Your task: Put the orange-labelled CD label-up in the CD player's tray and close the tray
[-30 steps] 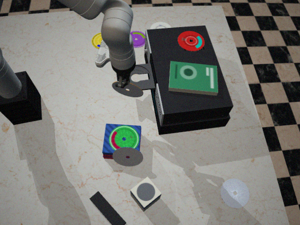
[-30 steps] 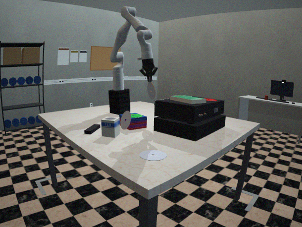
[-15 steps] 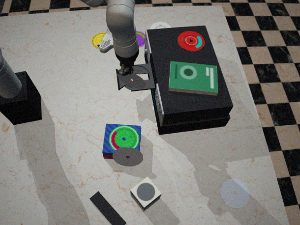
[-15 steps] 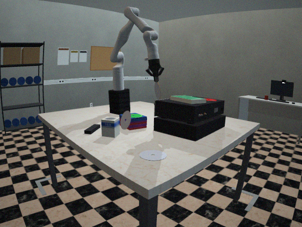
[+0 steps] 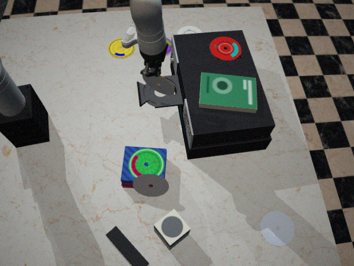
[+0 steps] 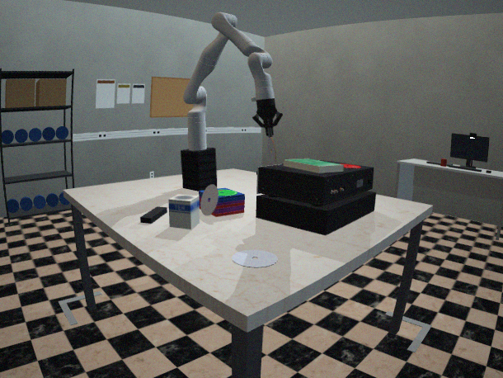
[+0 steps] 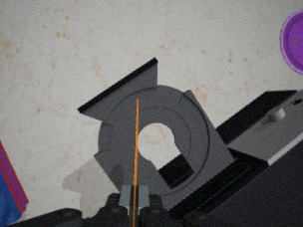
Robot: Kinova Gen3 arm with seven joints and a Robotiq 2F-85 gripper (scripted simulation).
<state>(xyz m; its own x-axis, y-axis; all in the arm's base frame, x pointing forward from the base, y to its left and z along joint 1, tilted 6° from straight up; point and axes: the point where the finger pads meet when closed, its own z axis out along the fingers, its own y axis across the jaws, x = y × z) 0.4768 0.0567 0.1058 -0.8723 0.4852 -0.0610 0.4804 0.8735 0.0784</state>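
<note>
The orange-labelled CD lies 8 cm below my hand and 1 cm to the left of it. From my hand the other things lie so: black bar 48 cm to the right, 30 cm below, 10 cm behind; then box 42 cm to the right, 26 cm below, 4 cm ahead.
</note>
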